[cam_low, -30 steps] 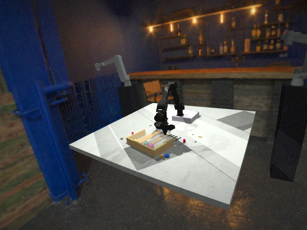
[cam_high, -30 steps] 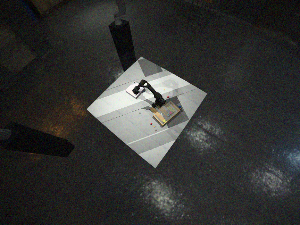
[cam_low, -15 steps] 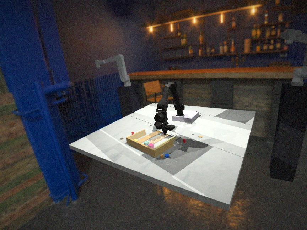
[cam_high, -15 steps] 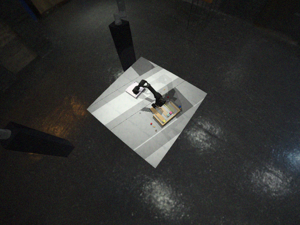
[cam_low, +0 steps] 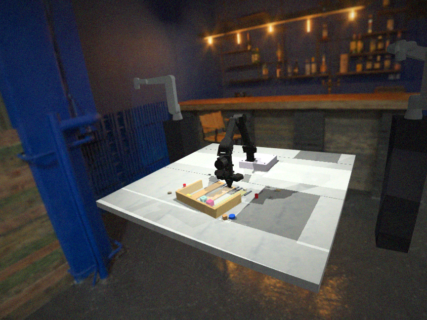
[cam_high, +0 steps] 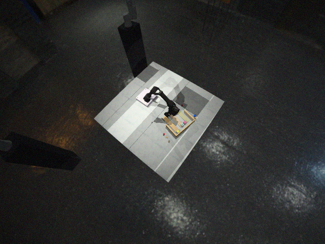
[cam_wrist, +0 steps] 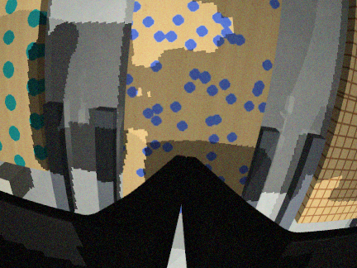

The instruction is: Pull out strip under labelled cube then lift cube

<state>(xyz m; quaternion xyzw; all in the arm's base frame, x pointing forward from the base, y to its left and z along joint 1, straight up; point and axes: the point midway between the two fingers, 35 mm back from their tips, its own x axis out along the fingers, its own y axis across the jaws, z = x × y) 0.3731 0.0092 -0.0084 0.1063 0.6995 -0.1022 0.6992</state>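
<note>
My gripper tip is 200 mm short of the teal cube labelled m, 60 mm to the left of it and 20 mm below it. Also, from my gripper tip: small tan block (300 mm ahead, 120 mm to the left); then blue disc (280 mm ahead, 150 mm to the left).
</note>
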